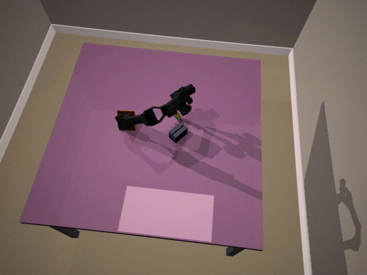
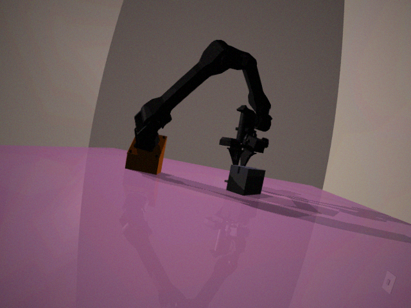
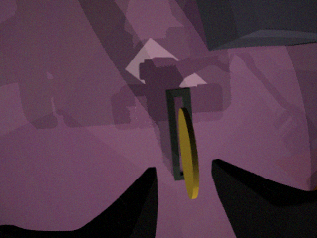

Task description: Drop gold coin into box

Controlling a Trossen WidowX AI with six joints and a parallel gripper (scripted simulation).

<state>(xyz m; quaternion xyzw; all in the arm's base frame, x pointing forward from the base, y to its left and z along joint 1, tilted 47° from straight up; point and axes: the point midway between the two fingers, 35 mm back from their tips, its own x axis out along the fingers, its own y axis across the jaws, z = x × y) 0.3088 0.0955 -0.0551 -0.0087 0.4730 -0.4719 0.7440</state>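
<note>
My gripper tip is 2 cm above the gold coin.
</note>
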